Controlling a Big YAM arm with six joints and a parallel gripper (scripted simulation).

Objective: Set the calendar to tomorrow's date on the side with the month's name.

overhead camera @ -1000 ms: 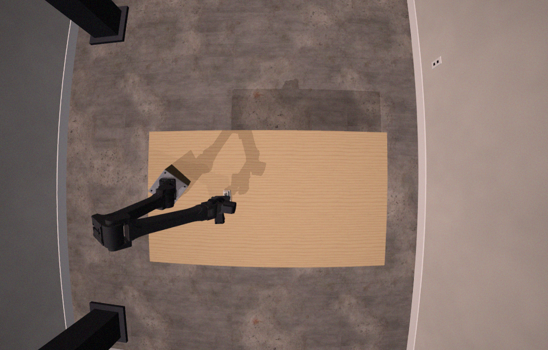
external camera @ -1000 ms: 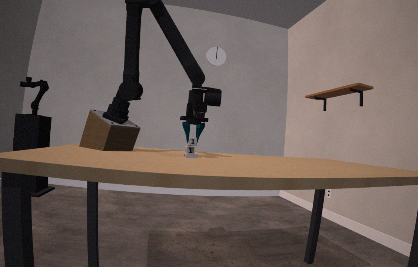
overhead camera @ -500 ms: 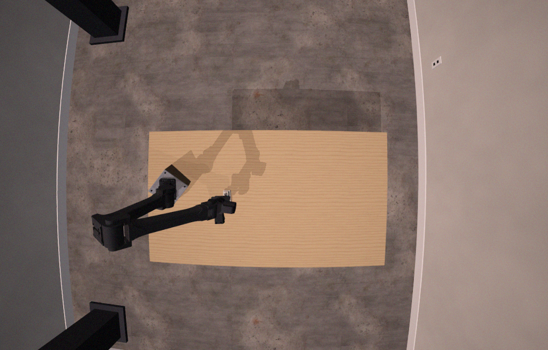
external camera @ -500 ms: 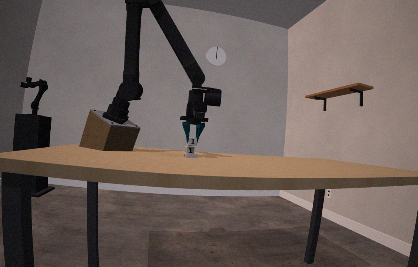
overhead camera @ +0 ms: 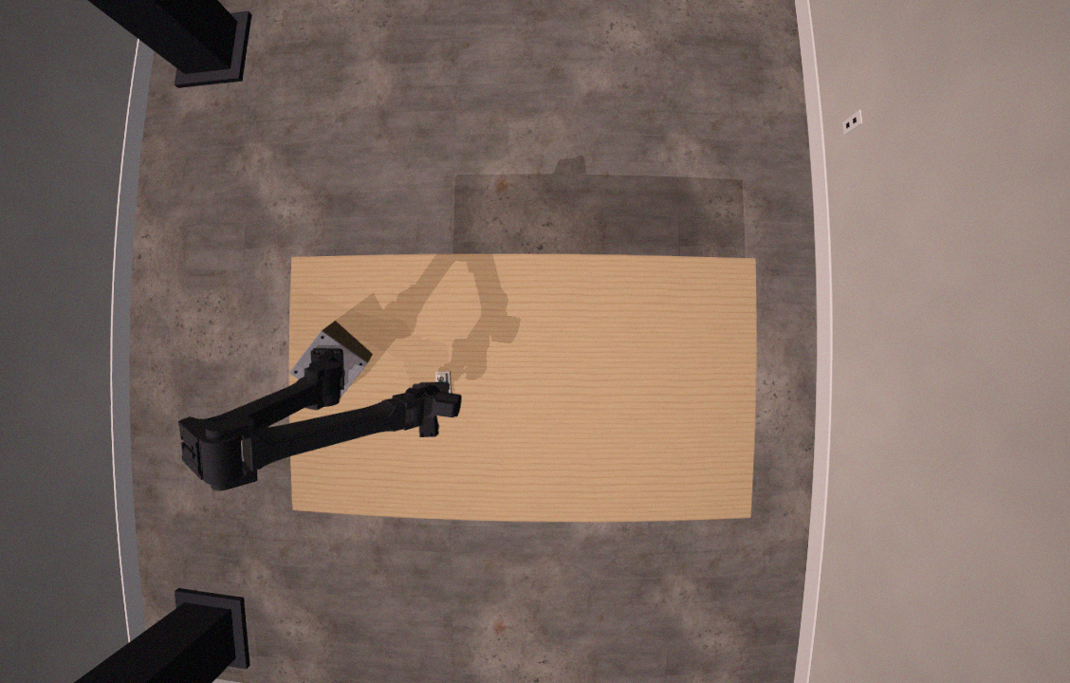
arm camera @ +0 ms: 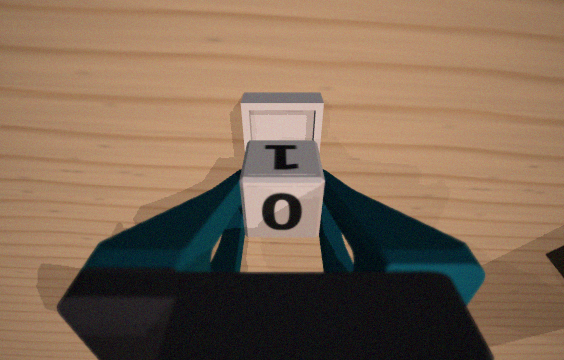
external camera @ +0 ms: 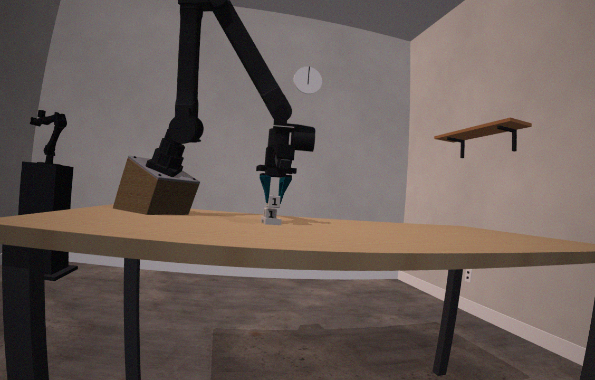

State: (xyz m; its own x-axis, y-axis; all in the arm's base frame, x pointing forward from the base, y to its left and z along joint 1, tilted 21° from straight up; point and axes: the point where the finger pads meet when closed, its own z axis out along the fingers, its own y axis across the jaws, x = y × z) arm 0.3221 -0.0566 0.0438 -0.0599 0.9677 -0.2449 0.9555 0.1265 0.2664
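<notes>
Right now the cube is right at my hand. Round my hand: white tray 6 cm below, 2 cm to the left.
</notes>
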